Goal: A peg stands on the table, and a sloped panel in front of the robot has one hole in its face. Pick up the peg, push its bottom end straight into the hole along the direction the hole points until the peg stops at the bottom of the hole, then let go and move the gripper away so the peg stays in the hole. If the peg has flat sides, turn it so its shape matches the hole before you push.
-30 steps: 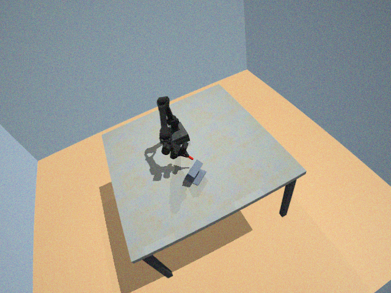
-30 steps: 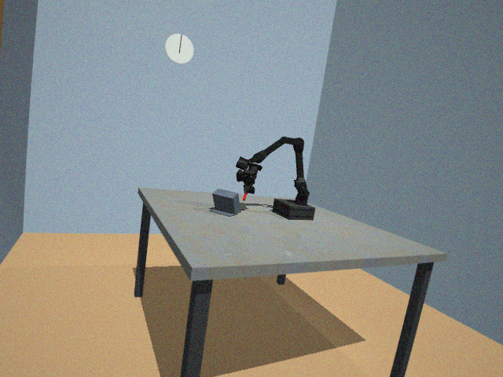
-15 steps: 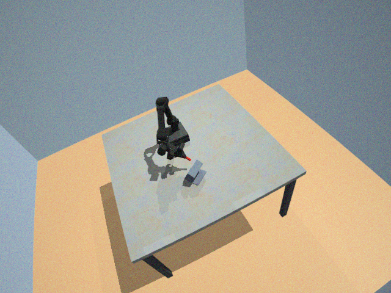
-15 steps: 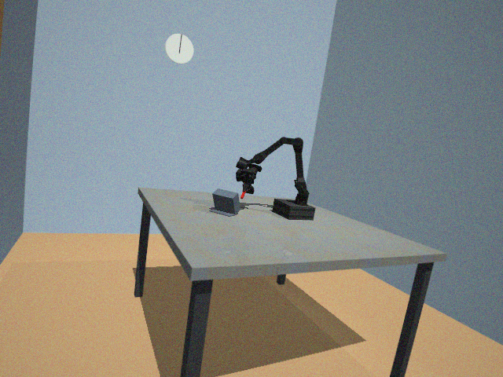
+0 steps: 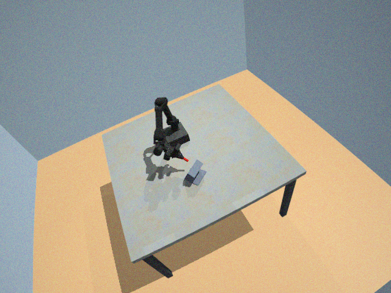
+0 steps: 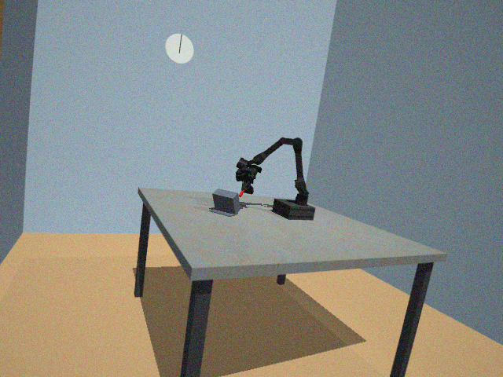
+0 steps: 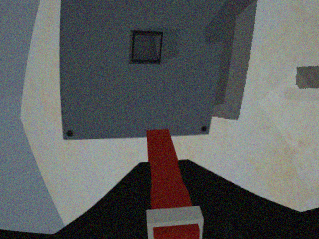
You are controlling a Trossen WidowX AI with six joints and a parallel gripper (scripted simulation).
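My gripper tip is 90 mm short of the grey sloped panel, 40 mm to the right of it and 60 mm above it. Round my gripper tip: thin flat foot plate: 110 mm ahead, 50 mm to the left, 120 mm below; then red square peg: 10 mm behind, 10 mm to the right, 10 mm above.
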